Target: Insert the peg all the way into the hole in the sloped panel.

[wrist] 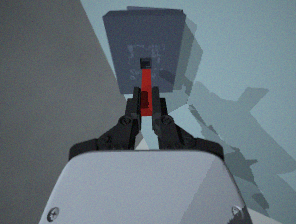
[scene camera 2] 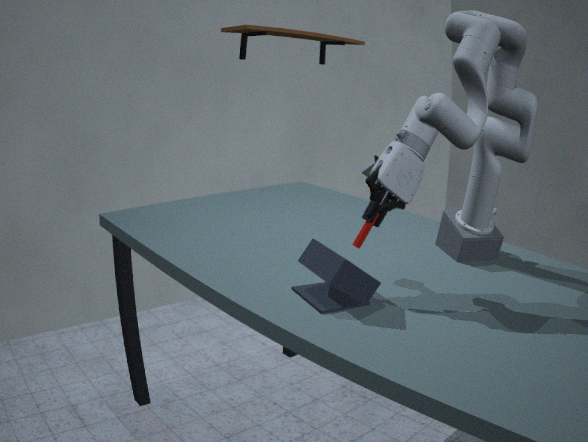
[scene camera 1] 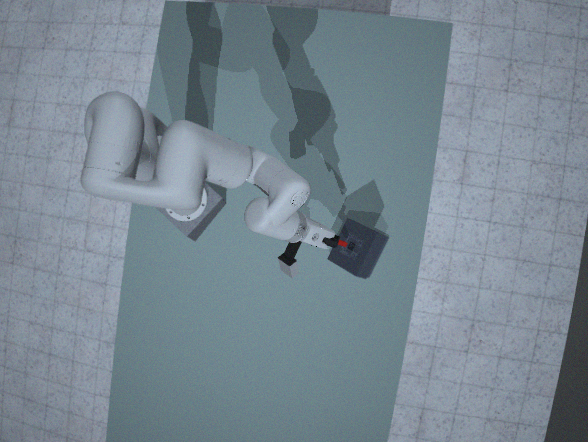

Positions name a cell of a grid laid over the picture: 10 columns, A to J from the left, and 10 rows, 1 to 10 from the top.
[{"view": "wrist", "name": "my gripper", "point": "E5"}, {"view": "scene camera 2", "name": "my gripper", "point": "G6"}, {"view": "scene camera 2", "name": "dark base plate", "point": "F7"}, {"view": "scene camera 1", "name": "my gripper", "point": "F6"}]
